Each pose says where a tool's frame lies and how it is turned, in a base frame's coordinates. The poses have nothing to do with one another.
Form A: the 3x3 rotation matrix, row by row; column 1 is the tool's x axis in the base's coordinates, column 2 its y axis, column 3 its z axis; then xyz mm. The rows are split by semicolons.
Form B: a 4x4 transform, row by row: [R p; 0 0 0 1], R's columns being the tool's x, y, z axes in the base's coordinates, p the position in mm. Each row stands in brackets. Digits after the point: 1 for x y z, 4 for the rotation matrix.
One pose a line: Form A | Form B
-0.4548, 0.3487, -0.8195; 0.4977, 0.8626, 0.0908; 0.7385, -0.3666, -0.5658; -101.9, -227.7, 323.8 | [[-0.4548, 0.3487, -0.8195, -101.9], [0.4977, 0.8626, 0.0908, -227.7], [0.7385, -0.3666, -0.5658, 323.8], [0, 0, 0, 1]]
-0.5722, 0.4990, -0.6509; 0.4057, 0.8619, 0.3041; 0.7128, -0.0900, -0.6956; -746.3, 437.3, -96.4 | [[-0.5722, 0.4990, -0.6509, -746.3], [0.4057, 0.8619, 0.3041, 437.3], [0.7128, -0.0900, -0.6956, -96.4], [0, 0, 0, 1]]
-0.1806, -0.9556, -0.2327; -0.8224, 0.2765, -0.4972; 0.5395, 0.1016, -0.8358; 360.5, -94.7, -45.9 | [[-0.1806, -0.9556, -0.2327, 360.5], [-0.8224, 0.2765, -0.4972, -94.7], [0.5395, 0.1016, -0.8358, -45.9], [0, 0, 0, 1]]
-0.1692, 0.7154, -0.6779; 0.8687, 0.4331, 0.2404; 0.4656, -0.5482, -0.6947; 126.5, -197.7, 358.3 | [[-0.1692, 0.7154, -0.6779, 126.5], [0.8687, 0.4331, 0.2404, -197.7], [0.4656, -0.5482, -0.6947, 358.3], [0, 0, 0, 1]]
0.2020, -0.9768, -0.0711; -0.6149, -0.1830, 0.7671; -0.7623, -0.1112, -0.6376; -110.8, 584.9, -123.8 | [[0.2020, -0.9768, -0.0711, -110.8], [-0.6149, -0.1830, 0.7671, 584.9], [-0.7623, -0.1112, -0.6376, -123.8], [0, 0, 0, 1]]
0.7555, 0.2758, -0.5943; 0.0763, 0.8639, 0.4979; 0.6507, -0.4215, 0.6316; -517.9, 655.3, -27.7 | [[0.7555, 0.2758, -0.5943, -517.9], [0.0763, 0.8639, 0.4979, 655.3], [0.6507, -0.4215, 0.6316, -27.7], [0, 0, 0, 1]]
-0.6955, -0.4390, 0.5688; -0.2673, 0.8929, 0.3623; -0.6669, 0.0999, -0.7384; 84.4, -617.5, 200.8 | [[-0.6955, -0.4390, 0.5688, 84.4], [-0.2673, 0.8929, 0.3623, -617.5], [-0.6669, 0.0999, -0.7384, 200.8], [0, 0, 0, 1]]
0.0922, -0.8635, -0.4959; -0.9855, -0.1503, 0.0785; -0.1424, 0.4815, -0.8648; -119.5, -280.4, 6.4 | [[0.0922, -0.8635, -0.4959, -119.5], [-0.9855, -0.1503, 0.0785, -280.4], [-0.1424, 0.4815, -0.8648, 6.4], [0, 0, 0, 1]]
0.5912, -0.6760, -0.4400; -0.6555, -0.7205, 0.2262; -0.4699, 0.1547, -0.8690; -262.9, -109.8, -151.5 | [[0.5912, -0.6760, -0.4400, -262.9], [-0.6555, -0.7205, 0.2262, -109.8], [-0.4699, 0.1547, -0.8690, -151.5], [0, 0, 0, 1]]
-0.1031, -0.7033, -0.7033; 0.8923, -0.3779, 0.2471; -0.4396, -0.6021, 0.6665; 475.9, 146.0, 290.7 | [[-0.1031, -0.7033, -0.7033, 475.9], [0.8923, -0.3779, 0.2471, 146.0], [-0.4396, -0.6021, 0.6665, 290.7], [0, 0, 0, 1]]
